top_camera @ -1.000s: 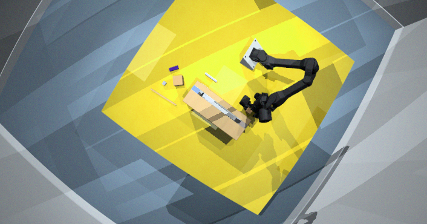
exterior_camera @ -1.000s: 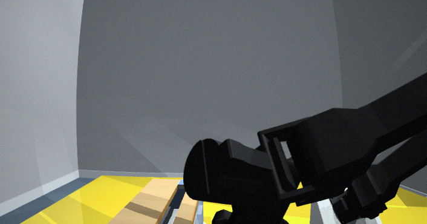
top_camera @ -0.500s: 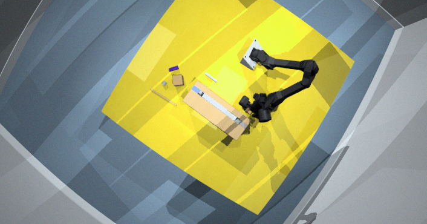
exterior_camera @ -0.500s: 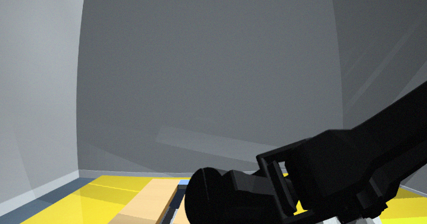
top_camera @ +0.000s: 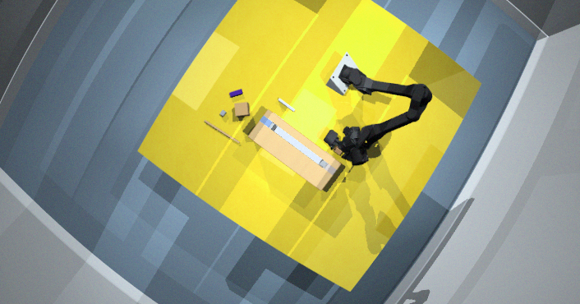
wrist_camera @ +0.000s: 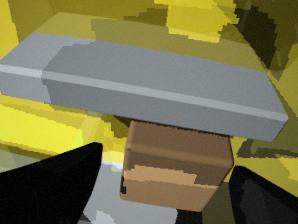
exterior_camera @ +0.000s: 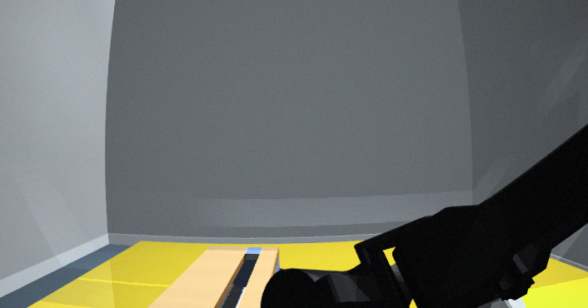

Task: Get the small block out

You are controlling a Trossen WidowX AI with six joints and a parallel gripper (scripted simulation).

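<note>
My gripper tip is now 1 cm past the brown block. The rest, counted from my gripper tip: long tan box: 3 cm ahead, 18 cm to the right, 5 cm above; tan cube: 1 cm ahead, 48 cm to the right, 2 cm above; thin wooden stick: 14 cm ahead, 53 cm to the right, 1 cm below.
</note>
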